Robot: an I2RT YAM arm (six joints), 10 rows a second.
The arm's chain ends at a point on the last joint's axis. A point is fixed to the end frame.
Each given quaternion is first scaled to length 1.
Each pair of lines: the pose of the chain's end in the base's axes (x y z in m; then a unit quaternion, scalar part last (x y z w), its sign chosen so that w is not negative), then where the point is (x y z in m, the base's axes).
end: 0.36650, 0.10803, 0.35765, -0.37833, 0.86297, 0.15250, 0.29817
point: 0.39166 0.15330 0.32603
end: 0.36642, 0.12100, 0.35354, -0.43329, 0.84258, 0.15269, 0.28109
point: 0.38623 0.16759 0.32010
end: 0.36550, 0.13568, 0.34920, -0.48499, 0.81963, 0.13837, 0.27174
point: 0.38144 0.18222 0.31368
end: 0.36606, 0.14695, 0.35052, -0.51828, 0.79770, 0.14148, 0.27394
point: 0.37915 0.19444 0.31509
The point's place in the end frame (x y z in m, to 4 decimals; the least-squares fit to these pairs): -0.0190 0.0103 0.0567
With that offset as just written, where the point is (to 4 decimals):
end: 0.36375, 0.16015, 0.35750, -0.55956, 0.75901, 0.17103, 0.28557
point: 0.3717 0.2105 0.3246
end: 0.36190, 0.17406, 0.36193, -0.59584, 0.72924, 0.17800, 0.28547
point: 0.3659 0.2250 0.3292
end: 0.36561, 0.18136, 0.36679, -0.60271, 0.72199, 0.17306, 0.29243
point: 0.3697 0.2323 0.3341
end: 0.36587, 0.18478, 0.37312, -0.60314, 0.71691, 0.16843, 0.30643
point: 0.3709 0.2361 0.3412
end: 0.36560, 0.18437, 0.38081, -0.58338, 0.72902, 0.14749, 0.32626
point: 0.3751 0.2353 0.3492
